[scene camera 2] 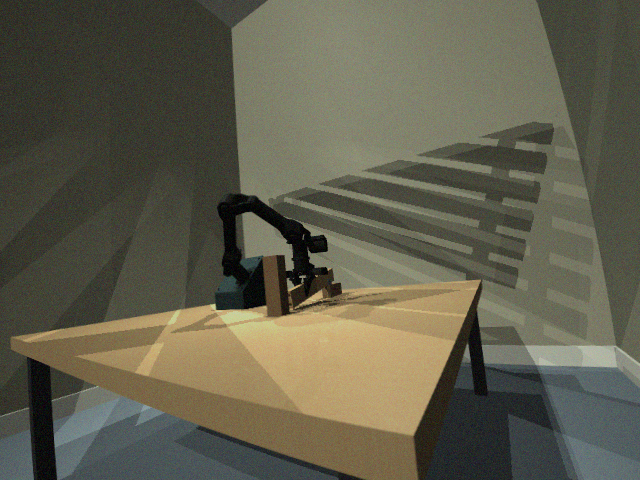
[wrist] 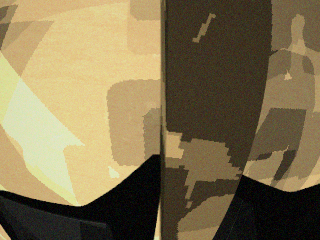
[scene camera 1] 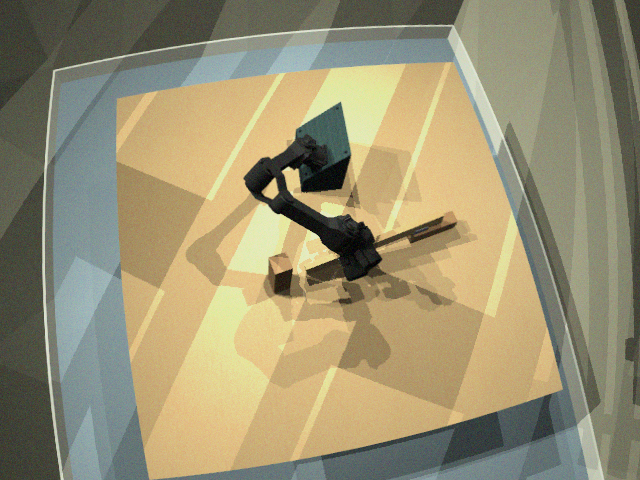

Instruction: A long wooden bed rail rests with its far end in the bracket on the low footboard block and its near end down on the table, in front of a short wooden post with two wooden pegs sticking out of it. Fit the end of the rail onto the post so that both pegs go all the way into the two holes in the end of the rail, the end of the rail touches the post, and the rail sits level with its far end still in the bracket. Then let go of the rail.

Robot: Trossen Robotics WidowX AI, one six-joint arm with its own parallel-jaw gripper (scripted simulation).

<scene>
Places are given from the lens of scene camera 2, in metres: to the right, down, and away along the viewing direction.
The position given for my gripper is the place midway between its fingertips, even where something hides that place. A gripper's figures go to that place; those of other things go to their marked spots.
my gripper [scene camera 2: 304, 296]: -0.06, 0.21, 1.04
short wooden post [scene camera 2: 276, 293]: -0.13, 0.16, 0.83
</scene>
